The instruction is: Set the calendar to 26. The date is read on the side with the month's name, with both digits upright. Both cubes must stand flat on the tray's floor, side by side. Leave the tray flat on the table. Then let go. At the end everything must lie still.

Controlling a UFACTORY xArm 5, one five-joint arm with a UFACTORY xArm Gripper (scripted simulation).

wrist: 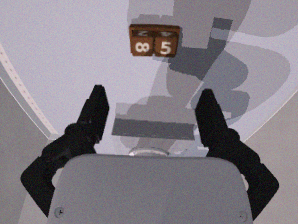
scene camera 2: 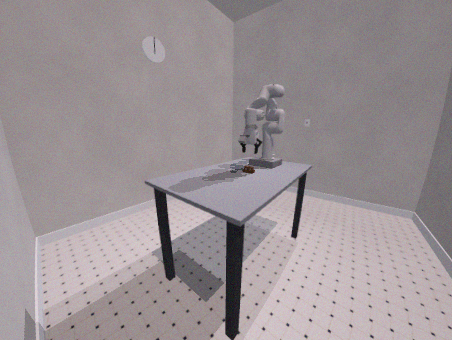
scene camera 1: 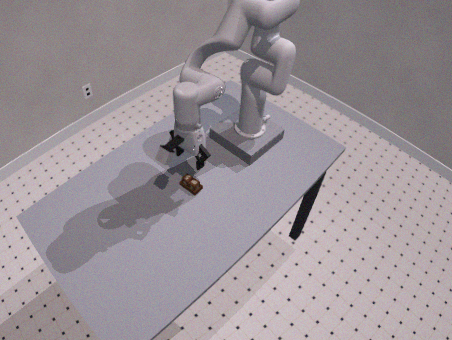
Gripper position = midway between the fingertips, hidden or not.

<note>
In view: my gripper point(scene camera 1: 190, 160).
My gripper shows as well in the wrist view point(wrist: 153, 97).
</note>
